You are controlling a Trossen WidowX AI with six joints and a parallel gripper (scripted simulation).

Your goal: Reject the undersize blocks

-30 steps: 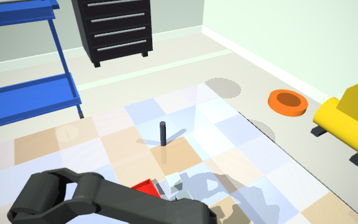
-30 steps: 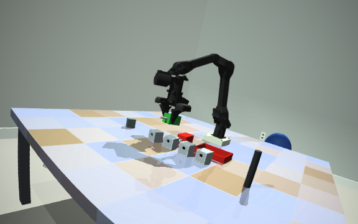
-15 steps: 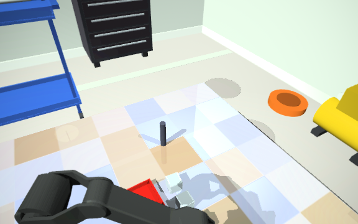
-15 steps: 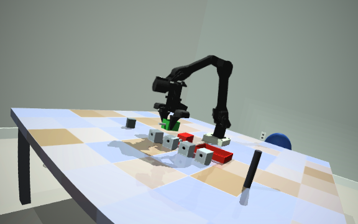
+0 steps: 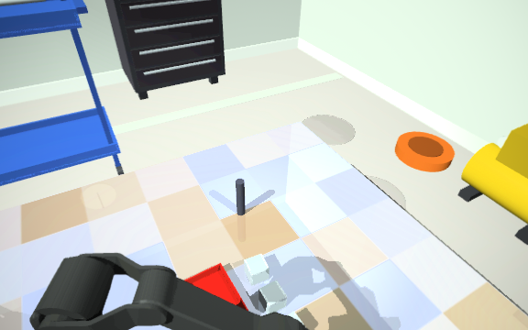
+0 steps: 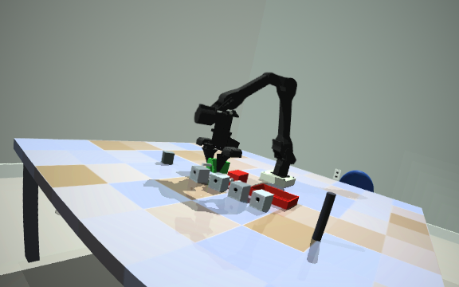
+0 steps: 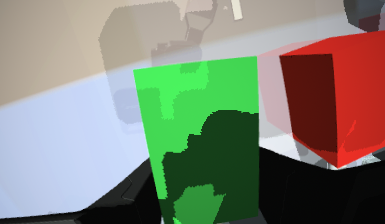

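Now: the green GO gauge 20 mm above my gripper tip and 10 mm ahead of it. The rest, counted from my gripper tip: red reject tray: 250 mm to the left, 50 mm behind, 10 mm below.
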